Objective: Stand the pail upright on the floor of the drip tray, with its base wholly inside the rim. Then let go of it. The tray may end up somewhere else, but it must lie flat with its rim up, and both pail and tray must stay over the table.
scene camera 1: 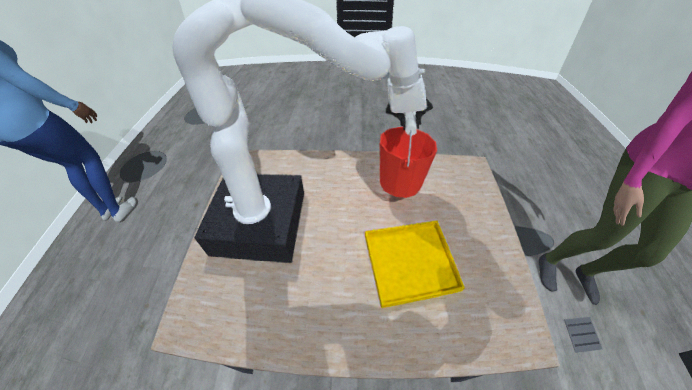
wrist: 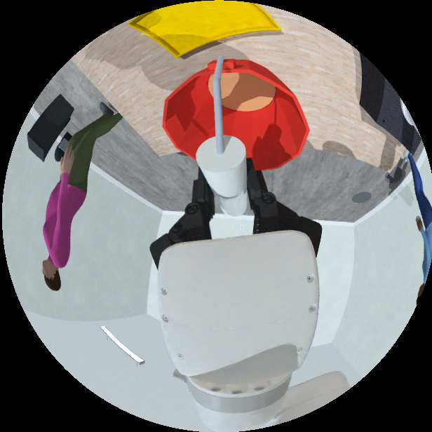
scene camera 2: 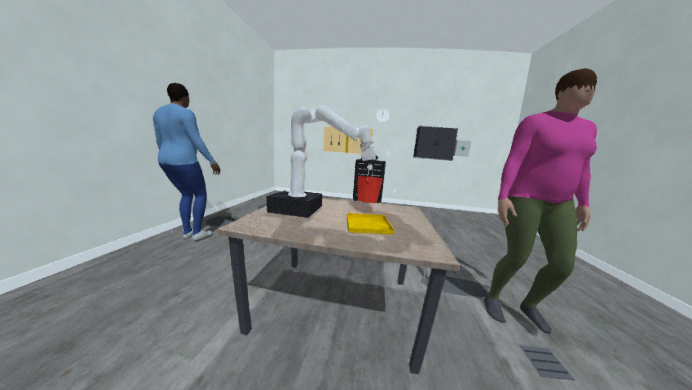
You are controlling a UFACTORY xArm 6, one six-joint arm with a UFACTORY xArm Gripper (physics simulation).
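Where they show: gripper, fingertip midpoint: (scene camera 1: 411, 126) (scene camera 2: 370, 169); arm's base at its link origin: (scene camera 1: 252, 209) (scene camera 2: 297, 195).
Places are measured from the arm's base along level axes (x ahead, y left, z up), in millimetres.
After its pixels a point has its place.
Observation:
The red pail (scene camera 1: 402, 177) @(x 478, y 97, z 78 mm) (scene camera 2: 369, 191) @(x 504, y 95, z 64 mm) (wrist: 287, 117) hangs roughly upright, its mouth up, a little above the back right part of the table. Its thin grey wire handle is raised and carries a thick white grip (wrist: 220, 172). My gripper (scene camera 1: 410, 121) @(x 494, y 180, z 214 mm) (scene camera 2: 369, 165) @(x 494, y 180, z 214 mm) (wrist: 226, 171) is shut on that grip, with a black finger on each side. The yellow drip tray (scene camera 1: 412, 262) @(x 528, y -101, z -103 mm) (scene camera 2: 370, 223) @(x 540, y -89, z -103 mm) (wrist: 207, 22) lies flat with its rim up, in front of the pail and apart from it. The far part of the tray is cut off in the wrist view.
The wooden table (scene camera 1: 320, 330) @(x 260, y -333, z -107 mm) (scene camera 2: 280, 235) @(x 105, y -416, z -107 mm) carries the black arm base (scene camera 1: 250, 220) @(x 15, y -54, z 12 mm) (scene camera 2: 294, 204) @(x 42, y -130, z -27 mm) to the left of the tray. A person in pink (scene camera 1: 660, 150) (scene camera 2: 557, 155) stands beyond the table's right side. A person in blue (scene camera 1: 25, 110) (scene camera 2: 175, 135) stands beyond its left side.

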